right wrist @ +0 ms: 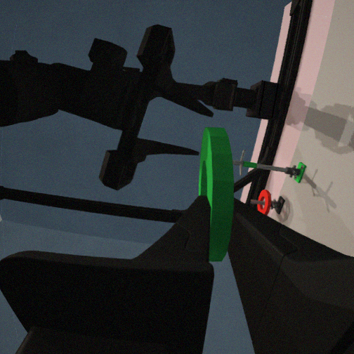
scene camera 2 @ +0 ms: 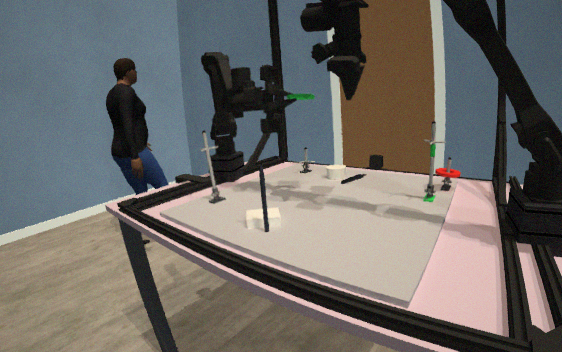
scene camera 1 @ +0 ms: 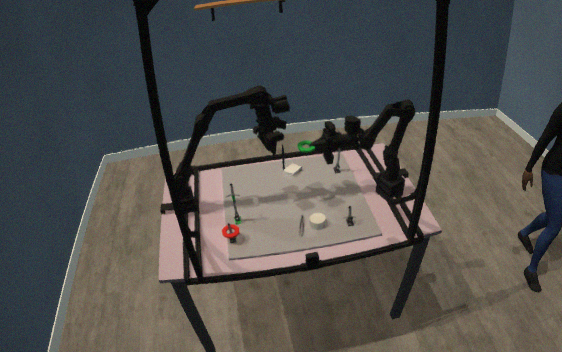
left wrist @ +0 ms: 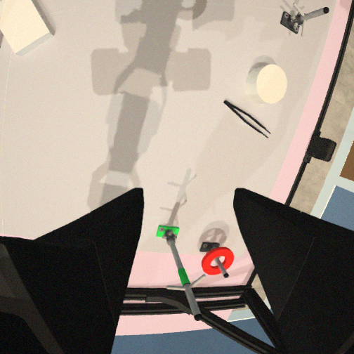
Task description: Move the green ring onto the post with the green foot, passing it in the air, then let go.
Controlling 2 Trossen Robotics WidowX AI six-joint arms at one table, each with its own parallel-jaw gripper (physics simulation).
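Places are measured from the left arm's base along level axes (x ahead, y left, z up), in centimetres.
Pixels of known places: left gripper, fingertip midpoint: (scene camera 2: 350, 97) (scene camera 1: 271, 152); right gripper, fingertip midpoint: (scene camera 2: 296, 97) (scene camera 1: 309, 145); left arm's base, origin of the base link: (scene camera 2: 544, 197) (scene camera 1: 182, 194); right arm's base, origin of the base link: (scene camera 2: 225, 154) (scene camera 1: 391, 177).
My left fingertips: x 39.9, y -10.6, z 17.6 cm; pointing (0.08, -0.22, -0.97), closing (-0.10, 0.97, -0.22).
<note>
Ahead of a thing's pixels: the offset from my left fingertips to its top centre. "spot": to the spot under its first point.
The green ring @[dy -2.4, dx +13.8, dz +1.6 cm] (scene camera 1: 306, 150) (scene camera 2: 301, 96) (right wrist: 221, 195) is in the air, pinched at its rim by my right gripper (scene camera 1: 315, 145) (scene camera 2: 290, 98), which is shut on it. In scene camera 2 the ring lies level. My left gripper (scene camera 1: 274, 151) (scene camera 2: 350, 97) (left wrist: 189, 196) is open and empty, pointing down, apart from the ring. The post with the green foot @[spot: dy -6.7, dx -18.7, dz -16.4 cm] (scene camera 1: 235, 205) (scene camera 2: 432, 167) (left wrist: 175, 254) (right wrist: 272, 168) stands at the left in scene camera 1. It is tall, with a green band and a crosspiece, and carries no ring.
A red ring @[dy -16.6, dx -23.8, dz -20.0 cm] (scene camera 1: 224, 232) (scene camera 2: 440, 173) (left wrist: 207, 263) is on a short post beside the green-footed one. Other posts @[spot: dy +10.1, dx +35.2, dz -20.1 cm] (scene camera 1: 338, 162) @[spot: dy -25.5, dx +23.9, dz -20.9 cm] (scene camera 1: 350, 215) stand at the right. A white cylinder @[dy -20.7, dx +11.2, dz -21.7 cm] (scene camera 1: 317, 221), dark tweezers @[dy -19.3, dx +4.5, dz -24.2 cm] (scene camera 1: 301, 226) (left wrist: 247, 119), a white block @[dy +18.1, dx +14.6, dz -23.2 cm] (scene camera 1: 292, 169) and an upright dark rod @[dy +22.0, dx +11.4, dz -11.2 cm] (scene camera 1: 283, 157) are also there.
</note>
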